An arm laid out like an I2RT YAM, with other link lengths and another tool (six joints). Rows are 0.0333 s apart.
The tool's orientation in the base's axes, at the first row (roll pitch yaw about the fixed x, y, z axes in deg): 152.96, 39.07, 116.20
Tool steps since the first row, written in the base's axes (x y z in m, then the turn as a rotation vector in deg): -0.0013, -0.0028, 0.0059, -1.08, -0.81, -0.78; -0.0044, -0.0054, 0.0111, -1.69, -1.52, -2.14; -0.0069, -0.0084, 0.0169, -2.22, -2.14, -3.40; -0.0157, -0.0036, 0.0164, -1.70, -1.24, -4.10; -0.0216, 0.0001, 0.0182, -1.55, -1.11, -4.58; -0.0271, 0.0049, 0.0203, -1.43, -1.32, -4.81; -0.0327, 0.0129, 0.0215, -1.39, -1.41, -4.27; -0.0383, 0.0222, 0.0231, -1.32, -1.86, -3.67
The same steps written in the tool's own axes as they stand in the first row. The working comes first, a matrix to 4 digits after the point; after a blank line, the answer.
The tool's axes in the first row as the columns of a matrix, in the base's axes (used below as rounded here):
-0.3428, 0.6727, 0.6558
0.6966, 0.6503, -0.3030
-0.6303, 0.3530, -0.6915

-0.0052, -0.0006, -0.0041, 0.30, -1.53, 0.08; -0.0092, -0.0026, -0.0089, 0.87, -2.88, 0.83; -0.0141, -0.0041, -0.0137, 1.41, -4.09, 1.54; -0.0075, -0.0071, -0.0205, 2.30, -3.40, 2.10; -0.0040, -0.0080, -0.0268, 2.64, -3.38, 2.49; -0.0001, -0.0079, -0.0333, 2.60, -3.52, 2.79; 0.0066, -0.0060, -0.0402, 2.19, -3.36, 2.47; 0.0140, -0.0032, -0.0478, 1.47, -3.39, 2.24
